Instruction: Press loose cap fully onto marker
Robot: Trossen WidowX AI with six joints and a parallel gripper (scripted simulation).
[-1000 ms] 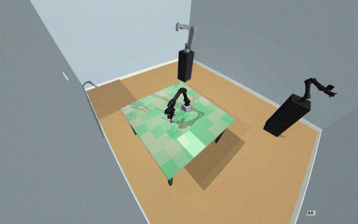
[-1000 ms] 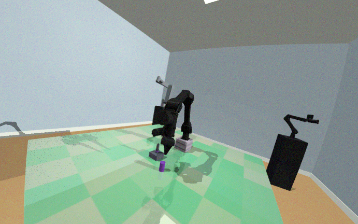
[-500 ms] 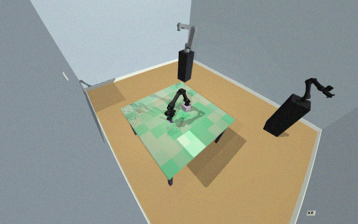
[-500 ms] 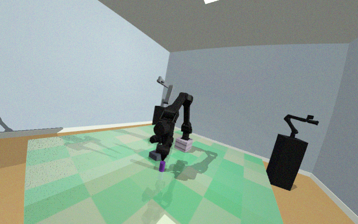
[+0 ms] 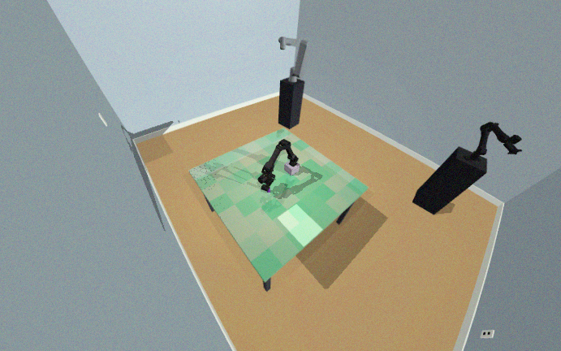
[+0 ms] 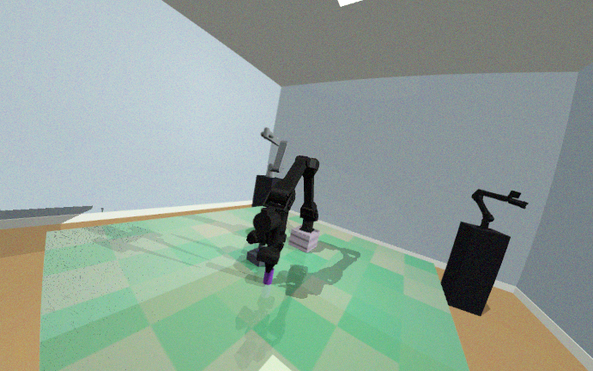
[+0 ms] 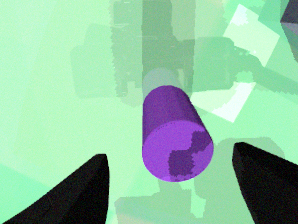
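My gripper tip is 30 mm above the purple cap.
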